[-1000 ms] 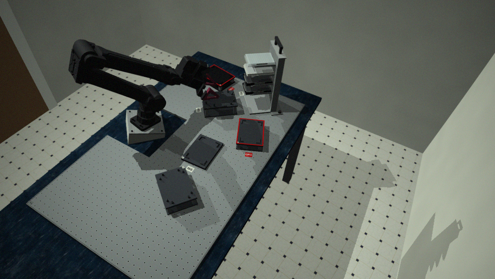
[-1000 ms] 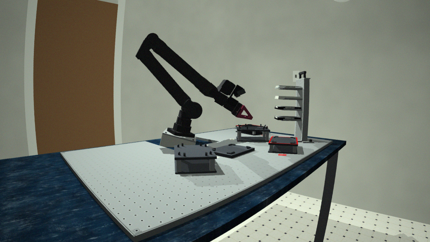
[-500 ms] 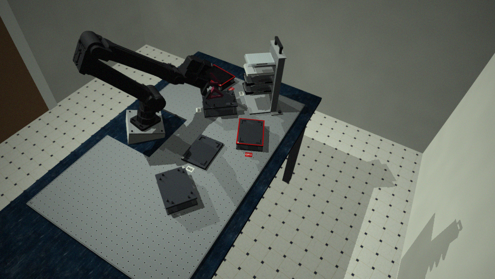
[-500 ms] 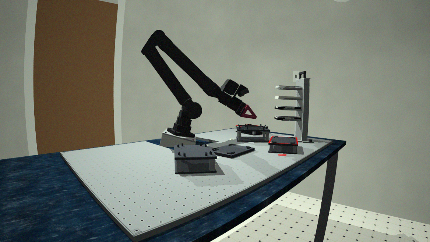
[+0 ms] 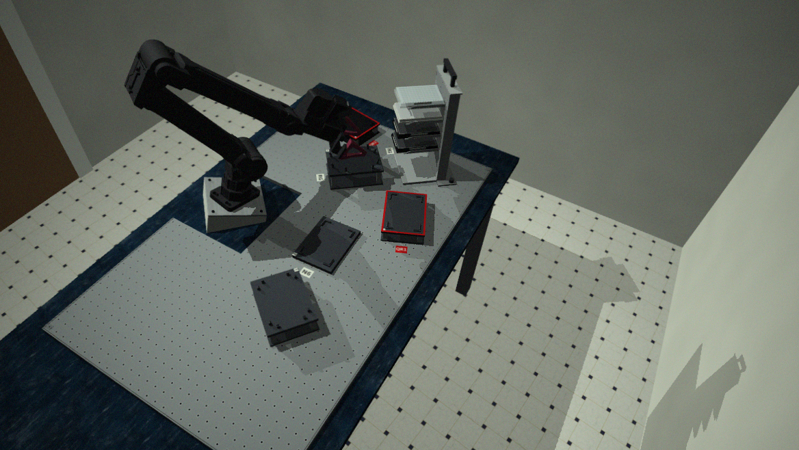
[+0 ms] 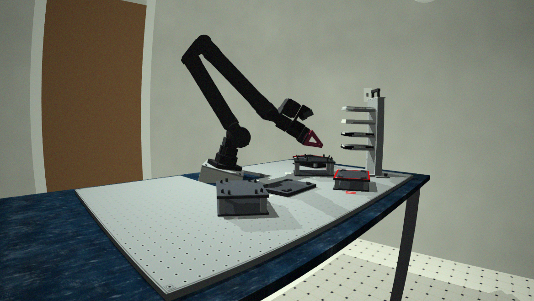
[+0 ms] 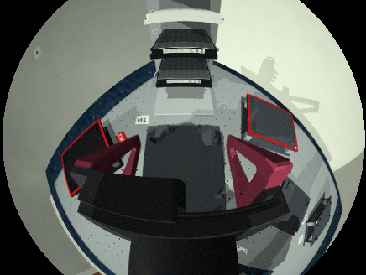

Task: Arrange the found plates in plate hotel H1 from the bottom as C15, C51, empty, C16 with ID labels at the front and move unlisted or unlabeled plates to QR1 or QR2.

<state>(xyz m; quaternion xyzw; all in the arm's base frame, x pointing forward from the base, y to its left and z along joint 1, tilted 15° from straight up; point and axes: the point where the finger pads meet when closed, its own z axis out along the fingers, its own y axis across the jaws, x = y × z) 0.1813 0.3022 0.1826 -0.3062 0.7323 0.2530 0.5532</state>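
Now: hand 1 cm past the raised regrip nest RG, 2 cm to the left of it and 7 cm above it. Round my hand: quarantine nest QR1 (23 cm ahead, 8 cm to the right, 9 cm below); then plate hotel H1 (17 cm ahead, 18 cm to the left, 4 cm above); then quarantine nest QR2 (17 cm behind, 15 cm to the left, 9 cm below).
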